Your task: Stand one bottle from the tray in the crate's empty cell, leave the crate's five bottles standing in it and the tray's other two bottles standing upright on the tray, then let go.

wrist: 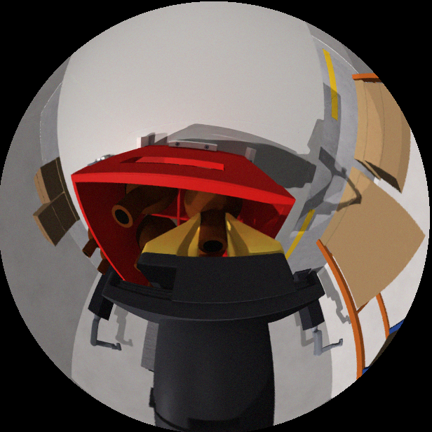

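Note:
The red crate [185,181] fills the middle of the wrist view, its near wall and divider showing. My gripper [212,217] is shut on the neck of a brown bottle [212,231], whose body reaches down inside the crate walls. How deep its base sits is hidden. Another brown bottle [123,215] stands in the crate at the left, and part of a further brown bottle [156,229] shows beside the held one. The crate's other bottles are hidden by the fingers and gripper body. Two brown bottles [90,247] [103,265] show outside the crate at the left; their tray cannot be made out.
Cardboard boxes [377,235] [382,125] are at the right by an orange rail [350,305]. More boxes [56,220] are at the far left. Yellow tape strips [331,85] [301,232] lie at the right. A small metal bracket [192,146] is beyond the crate.

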